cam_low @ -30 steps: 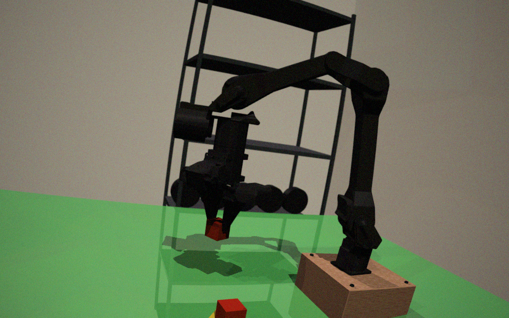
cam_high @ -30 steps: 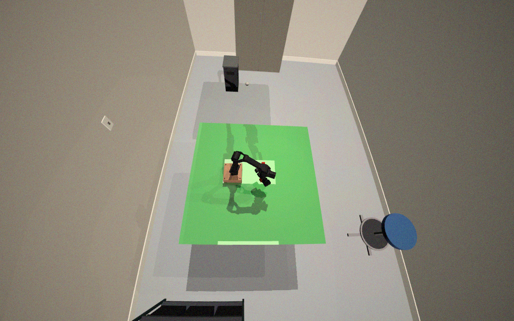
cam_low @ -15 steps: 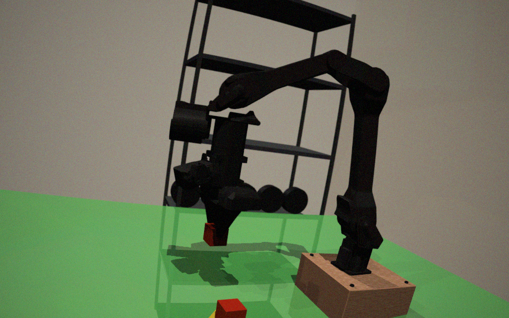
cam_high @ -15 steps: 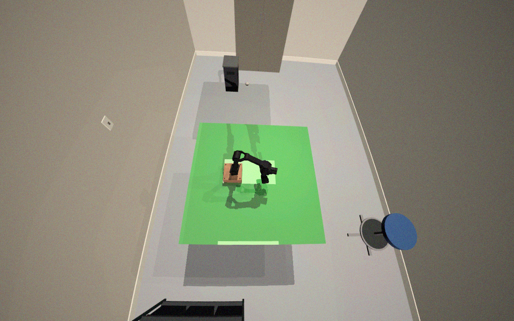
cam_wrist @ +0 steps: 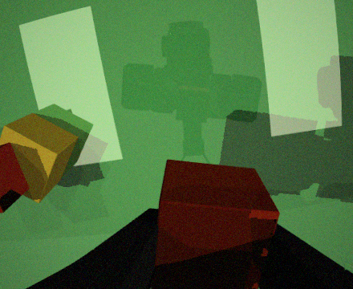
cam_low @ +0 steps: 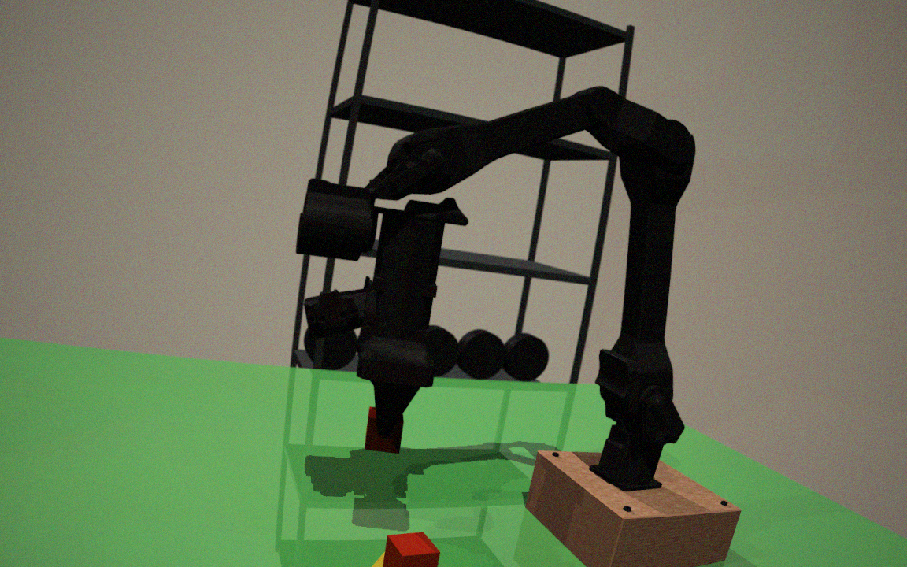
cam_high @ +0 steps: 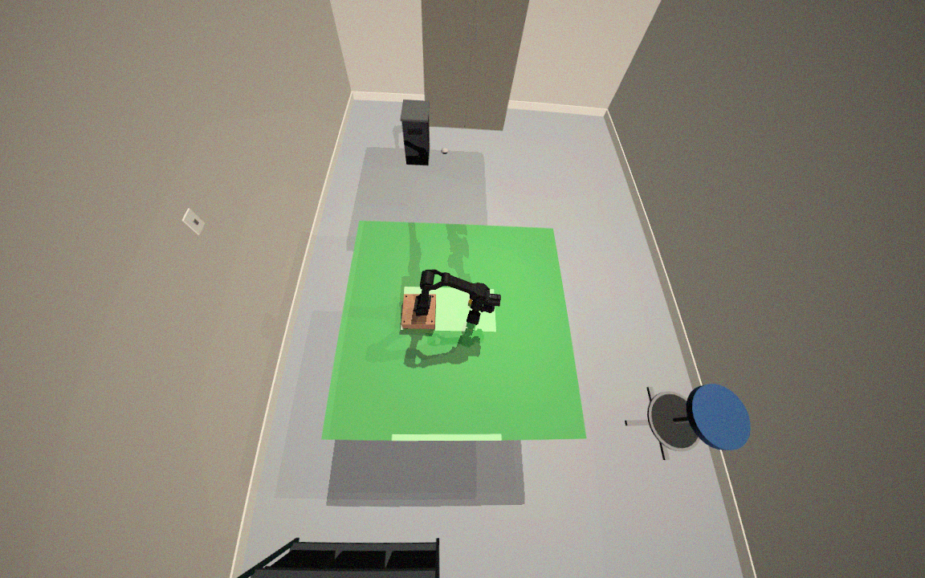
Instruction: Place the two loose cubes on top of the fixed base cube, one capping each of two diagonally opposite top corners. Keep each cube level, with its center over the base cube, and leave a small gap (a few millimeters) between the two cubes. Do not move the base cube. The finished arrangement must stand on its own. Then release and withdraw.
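Right now my gripper tip is 20 mm short of the yellow cube, 110 mm to the right of it and 100 mm above it.
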